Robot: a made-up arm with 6 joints.
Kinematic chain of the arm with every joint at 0, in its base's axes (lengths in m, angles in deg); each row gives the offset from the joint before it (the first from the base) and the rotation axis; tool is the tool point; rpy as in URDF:
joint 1: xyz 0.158 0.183 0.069 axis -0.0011 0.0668 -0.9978
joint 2: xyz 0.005 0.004 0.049 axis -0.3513 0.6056 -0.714
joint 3: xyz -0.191 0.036 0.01 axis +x
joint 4: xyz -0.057 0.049 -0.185 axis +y
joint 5: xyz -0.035 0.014 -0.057 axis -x
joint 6: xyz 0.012 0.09 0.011 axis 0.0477 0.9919 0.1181
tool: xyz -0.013 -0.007 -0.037 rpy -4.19 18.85 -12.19
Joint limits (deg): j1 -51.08..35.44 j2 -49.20..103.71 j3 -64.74..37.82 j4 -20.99..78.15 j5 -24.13..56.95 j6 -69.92..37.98
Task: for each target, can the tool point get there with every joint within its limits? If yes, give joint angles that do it. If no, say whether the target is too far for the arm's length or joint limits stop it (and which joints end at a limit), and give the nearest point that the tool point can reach.
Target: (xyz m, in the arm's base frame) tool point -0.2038 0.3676 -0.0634
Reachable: yes | joints 14.68 15.50 -26.08 58.03 41.54 -15.34
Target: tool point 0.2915 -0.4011 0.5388
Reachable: no: too far | nearest point -0.0172 -0.1434 0.0935 | short by 0.600 m
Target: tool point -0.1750 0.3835 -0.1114
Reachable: yes | joints 5.17 -22.90 19.14 53.43 20.64 -34.93
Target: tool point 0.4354 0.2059 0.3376
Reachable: no: joint limits stop it (at a limit: joint 1, joint 3, joint 4, joint 5, joint 6) | nearest point 0.4092 0.4581 0.0491 | short by 0.384 m
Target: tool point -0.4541 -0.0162 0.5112
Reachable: no: too far | nearest point -0.2460 0.0871 0.2638 | short by 0.339 m
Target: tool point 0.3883 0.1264 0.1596
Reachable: no: joint limits stop it (at a limit: joint 1, joint 2, joint 3, joint 4, joint 5, joint 6) | nearest point 0.4467 0.3887 -0.0182 | short by 0.322 m
